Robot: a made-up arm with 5 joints.
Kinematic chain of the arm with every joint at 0, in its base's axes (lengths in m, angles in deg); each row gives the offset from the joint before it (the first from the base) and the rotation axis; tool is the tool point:
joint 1: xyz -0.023 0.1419 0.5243 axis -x
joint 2: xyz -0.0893 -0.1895 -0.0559 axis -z
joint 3: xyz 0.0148 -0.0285 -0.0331 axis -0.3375 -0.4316 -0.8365
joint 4: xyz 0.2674 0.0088 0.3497 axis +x
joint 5: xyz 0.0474 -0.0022 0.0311 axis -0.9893 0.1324 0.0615
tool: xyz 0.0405 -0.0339 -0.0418
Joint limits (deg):
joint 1: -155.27..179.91
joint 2: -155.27..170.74
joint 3: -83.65..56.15
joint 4: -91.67..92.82
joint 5: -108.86..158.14
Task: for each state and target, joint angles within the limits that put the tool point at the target. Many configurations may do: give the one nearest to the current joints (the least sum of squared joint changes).
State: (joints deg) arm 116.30 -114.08 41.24 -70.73 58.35
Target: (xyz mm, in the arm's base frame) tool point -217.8 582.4 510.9
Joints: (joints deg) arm 99.03 -146.58 54.85 -71.66 67.21
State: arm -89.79 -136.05 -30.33 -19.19 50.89
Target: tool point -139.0 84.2 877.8
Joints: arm -45.64 -97.00 -10.20 -24.92 64.68
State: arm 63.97 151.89 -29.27 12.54 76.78
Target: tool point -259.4 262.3 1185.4
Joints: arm 85.45 127.48 -54.24 -1.44 95.47
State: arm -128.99 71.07 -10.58 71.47 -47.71
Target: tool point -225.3 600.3 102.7
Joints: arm -155.27 118.86 -26.14 69.59 -46.51
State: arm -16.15 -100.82 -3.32 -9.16 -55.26
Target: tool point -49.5 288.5 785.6
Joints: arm -9.54 -81.54 -3.30 -10.28 -52.07
